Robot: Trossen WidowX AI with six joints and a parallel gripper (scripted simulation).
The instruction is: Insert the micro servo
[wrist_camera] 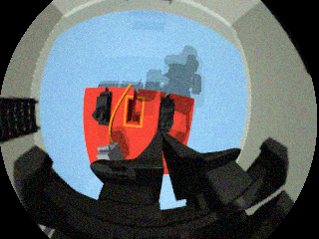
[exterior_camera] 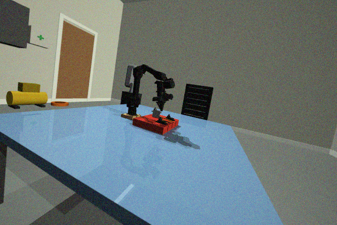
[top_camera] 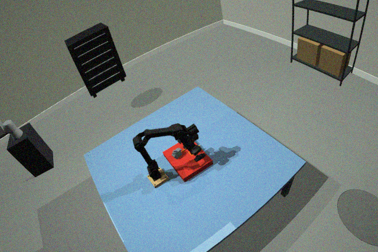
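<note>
The red deck lies 10 cm below my gripper tip, 9 cm behind it and 5 cm to the left of it.
</note>
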